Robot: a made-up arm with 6 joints. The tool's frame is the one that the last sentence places.
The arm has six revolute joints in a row. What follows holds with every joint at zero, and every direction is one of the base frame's. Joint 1 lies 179.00 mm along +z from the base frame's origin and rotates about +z. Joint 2 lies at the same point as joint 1 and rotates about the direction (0, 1, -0.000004). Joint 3 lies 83.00 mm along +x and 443.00 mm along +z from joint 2 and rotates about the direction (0, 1, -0.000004). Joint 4 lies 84.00 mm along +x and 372.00 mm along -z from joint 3 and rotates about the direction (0, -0.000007, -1). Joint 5 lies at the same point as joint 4 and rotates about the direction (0, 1, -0.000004). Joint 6 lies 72.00 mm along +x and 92.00 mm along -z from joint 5 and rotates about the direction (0, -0.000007, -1). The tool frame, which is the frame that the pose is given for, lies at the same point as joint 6; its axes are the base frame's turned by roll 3.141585, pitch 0.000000 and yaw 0.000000 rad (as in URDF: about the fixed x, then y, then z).
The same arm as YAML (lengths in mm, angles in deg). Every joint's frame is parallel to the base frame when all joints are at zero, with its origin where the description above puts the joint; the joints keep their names.
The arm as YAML. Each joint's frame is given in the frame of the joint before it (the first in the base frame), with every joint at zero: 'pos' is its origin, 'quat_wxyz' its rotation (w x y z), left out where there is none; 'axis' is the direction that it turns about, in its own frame. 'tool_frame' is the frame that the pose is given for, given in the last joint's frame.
length_unit: mm
angle_unit: deg
joints:
  - joint: joint 1
    pos: [0.0, 0.0, 179.0]
    axis: [0.0, 0.0, 1.0]
  - joint: joint 2
    pos: [0.0, 0.0, 0.0]
    axis: [0.0, 1.0, 0.0]
  - joint: joint 3
    pos: [83.0, 0.0, 443.0]
    axis: [0.0, 1.0, 0.0]
  - joint: joint 4
    pos: [84.0, 0.0, -372.0]
    axis: [0.0, 0.0, -1.0]
  - joint: joint 5
    pos: [0.0, 0.0, 0.0]
    axis: [0.0, 1.0, 0.0]
  - joint: joint 6
    pos: [72.0, 0.0, -92.0]
    axis: [0.0, 0.0, -1.0]
tool_frame:
  pos: [0.0, 0.0, 0.0]
  quat_wxyz: [0.000004, 1.000003, 0.0, 0.0]

